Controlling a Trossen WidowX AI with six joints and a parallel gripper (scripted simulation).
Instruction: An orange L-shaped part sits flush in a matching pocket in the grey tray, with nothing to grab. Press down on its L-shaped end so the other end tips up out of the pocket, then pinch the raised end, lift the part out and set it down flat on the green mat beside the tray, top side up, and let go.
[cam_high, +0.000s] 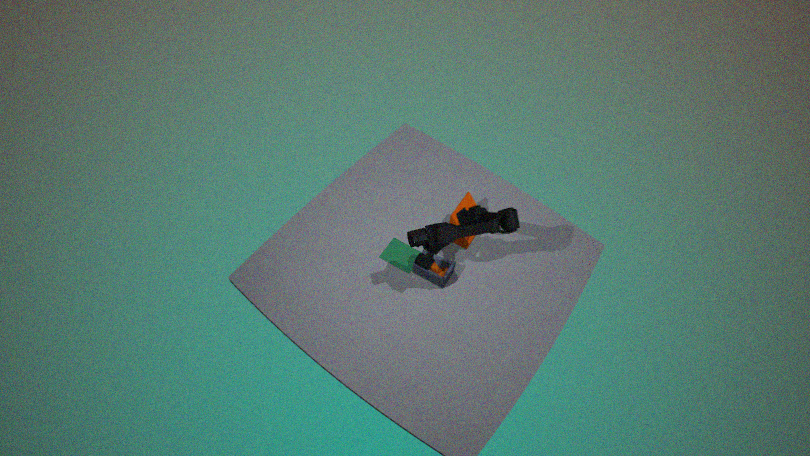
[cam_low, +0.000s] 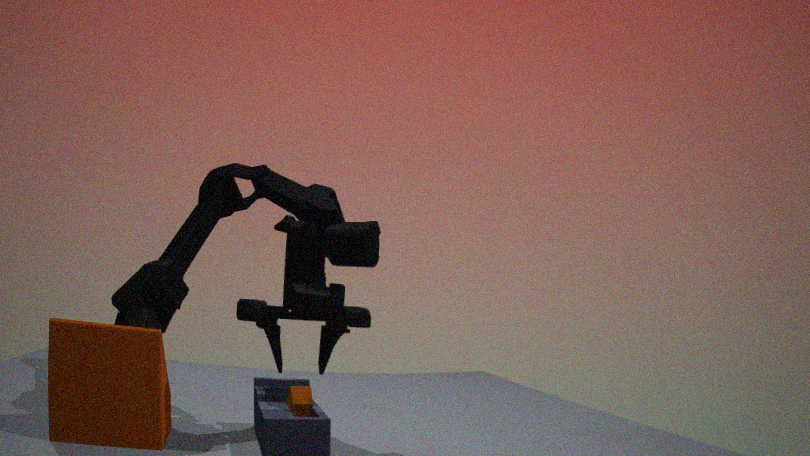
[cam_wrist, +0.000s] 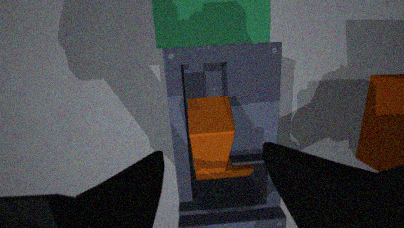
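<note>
Right now the orange L-shaped part is 20 mm behind my gripper tip, 30 mm to the left of it and 80 mm below it. Also, from my gripper tip: green mat 10 mm ahead, 140 mm to the right, 130 mm below.
</note>
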